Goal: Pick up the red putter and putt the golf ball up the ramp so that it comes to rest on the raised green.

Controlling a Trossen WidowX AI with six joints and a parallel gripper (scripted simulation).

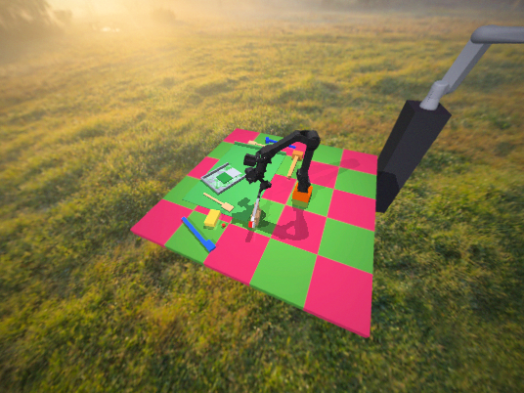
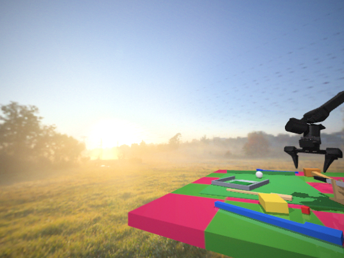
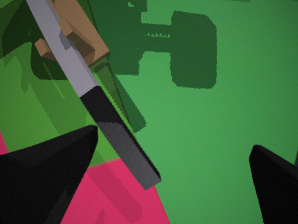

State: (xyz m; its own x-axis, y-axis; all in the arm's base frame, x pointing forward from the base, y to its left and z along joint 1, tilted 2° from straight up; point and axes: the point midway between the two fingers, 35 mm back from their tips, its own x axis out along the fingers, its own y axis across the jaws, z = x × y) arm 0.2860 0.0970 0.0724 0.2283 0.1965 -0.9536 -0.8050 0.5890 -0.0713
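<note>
Now: gripper tip 40 mm past the red putter, 120 mm to the right of it and 40 mm above it. The rest, counted from my gripper tip: white golf ball 140 mm ahead, 380 mm to the right, 70 mm below; small red piece 120 mm ahead, 240 mm to the left, 90 mm below; yellow block 200 mm ahead, 210 mm to the left, 80 mm below.
</note>
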